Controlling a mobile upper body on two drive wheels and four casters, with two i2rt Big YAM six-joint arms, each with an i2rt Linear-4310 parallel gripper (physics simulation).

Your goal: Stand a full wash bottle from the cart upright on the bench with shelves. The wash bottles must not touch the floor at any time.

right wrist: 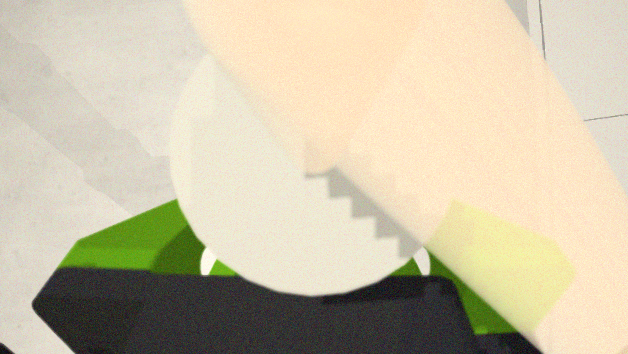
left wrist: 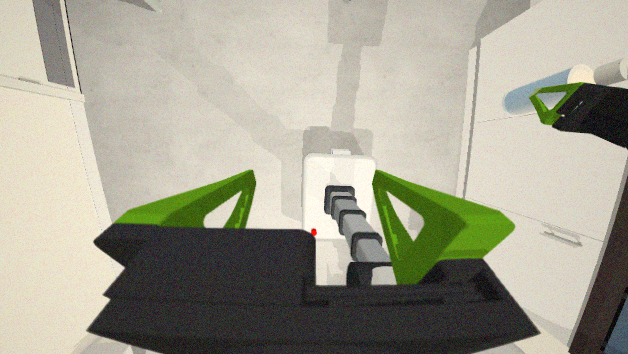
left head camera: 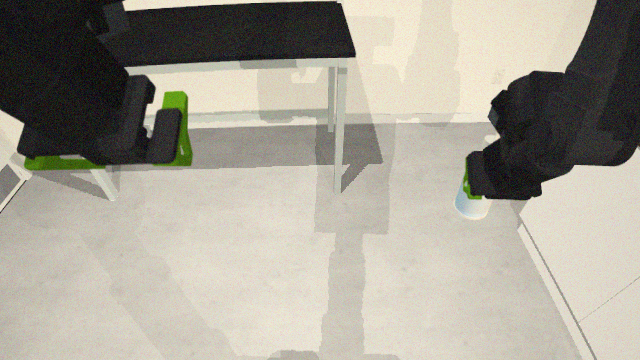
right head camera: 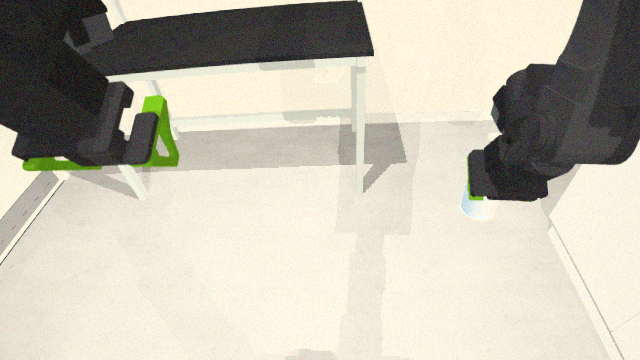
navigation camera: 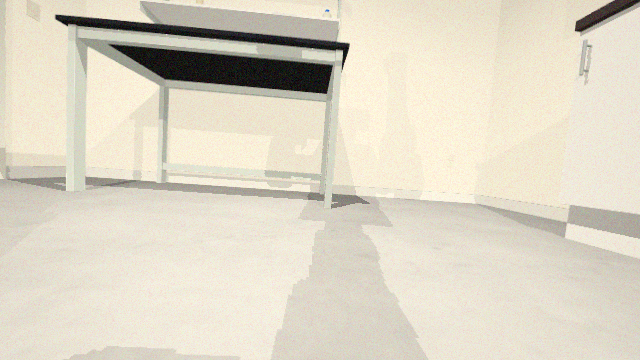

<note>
I see my left gripper (left head camera: 146, 161) and my right gripper (right head camera: 483, 187).
My left gripper shows as well in the left wrist view (left wrist: 314, 176) and in the right head camera view (right head camera: 138, 162). My right gripper also shows in the left wrist view (left wrist: 541, 93) and in the left head camera view (left head camera: 477, 186).
</note>
